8 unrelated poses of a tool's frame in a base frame.
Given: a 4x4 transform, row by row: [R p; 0 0 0 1], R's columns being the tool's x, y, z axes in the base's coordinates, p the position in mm. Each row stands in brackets.
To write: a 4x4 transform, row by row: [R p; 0 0 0 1], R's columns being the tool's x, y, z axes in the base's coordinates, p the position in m. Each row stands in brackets. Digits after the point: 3 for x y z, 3 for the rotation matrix.
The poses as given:
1: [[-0.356 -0.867 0.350 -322], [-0.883 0.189 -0.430 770], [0.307 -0.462 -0.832 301], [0 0 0 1]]
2: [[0.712 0.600 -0.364 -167], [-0.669 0.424 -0.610 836], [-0.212 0.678 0.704 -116], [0 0 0 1]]
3: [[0.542 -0.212 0.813 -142], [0.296 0.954 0.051 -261], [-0.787 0.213 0.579 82], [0 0 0 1]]
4: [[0.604 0.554 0.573 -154], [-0.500 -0.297 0.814 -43], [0.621 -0.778 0.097 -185], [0 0 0 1]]
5: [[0.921 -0.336 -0.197 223], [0.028 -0.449 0.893 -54], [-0.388 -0.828 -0.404 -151], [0 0 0 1]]
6: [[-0.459 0.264 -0.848 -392], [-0.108 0.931 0.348 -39], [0.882 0.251 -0.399 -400], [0 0 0 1]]
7: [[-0.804 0.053 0.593 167], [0.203 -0.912 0.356 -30], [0.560 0.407 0.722 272], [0 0 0 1]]
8: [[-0.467 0.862 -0.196 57], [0.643 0.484 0.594 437], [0.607 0.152 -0.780 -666], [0 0 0 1]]
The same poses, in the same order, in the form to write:
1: [[-0.356 -0.867 0.350 -0.322], [-0.883 0.189 -0.430 0.770], [0.307 -0.462 -0.832 0.301], [0 0 0 1]]
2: [[0.712 0.600 -0.364 -0.167], [-0.669 0.424 -0.610 0.836], [-0.212 0.678 0.704 -0.116], [0 0 0 1]]
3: [[0.542 -0.212 0.813 -0.142], [0.296 0.954 0.051 -0.261], [-0.787 0.213 0.579 0.082], [0 0 0 1]]
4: [[0.604 0.554 0.573 -0.154], [-0.500 -0.297 0.814 -0.043], [0.621 -0.778 0.097 -0.185], [0 0 0 1]]
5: [[0.921 -0.336 -0.197 0.223], [0.028 -0.449 0.893 -0.054], [-0.388 -0.828 -0.404 -0.151], [0 0 0 1]]
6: [[-0.459 0.264 -0.848 -0.392], [-0.108 0.931 0.348 -0.039], [0.882 0.251 -0.399 -0.400], [0 0 0 1]]
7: [[-0.804 0.053 0.593 0.167], [0.203 -0.912 0.356 -0.030], [0.560 0.407 0.722 0.272], [0 0 0 1]]
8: [[-0.467 0.862 -0.196 0.057], [0.643 0.484 0.594 0.437], [0.607 0.152 -0.780 -0.666], [0 0 0 1]]
